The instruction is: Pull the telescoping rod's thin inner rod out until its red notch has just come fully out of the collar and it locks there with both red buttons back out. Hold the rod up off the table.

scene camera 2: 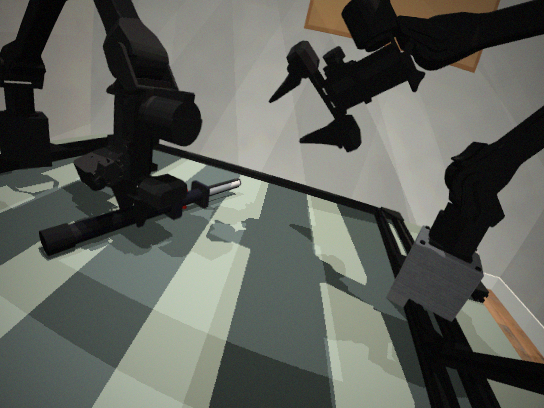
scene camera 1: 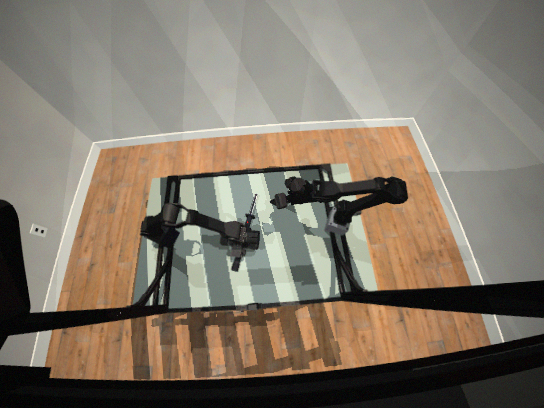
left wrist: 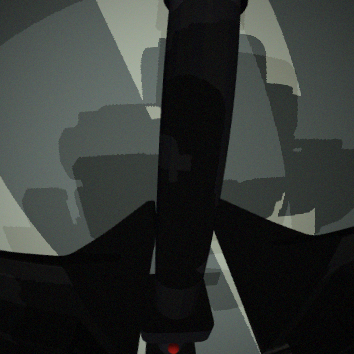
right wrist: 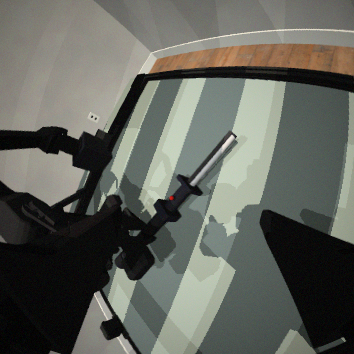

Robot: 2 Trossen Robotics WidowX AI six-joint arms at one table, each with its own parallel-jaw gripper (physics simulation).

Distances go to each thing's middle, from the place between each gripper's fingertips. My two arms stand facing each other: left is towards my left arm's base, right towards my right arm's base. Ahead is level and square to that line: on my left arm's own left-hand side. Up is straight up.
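Labels:
Where is the telescoping rod from my left hand? It is 7 cm ahead of that hand, 2 cm above it and 2 cm to the right of it, and going by its middle, the rod is nearer to my left hand than to my right hand.
Measured from my right hand, the telescoping rod (scene camera 2: 56, 239) is 19 cm below, 17 cm to the left and 8 cm behind.

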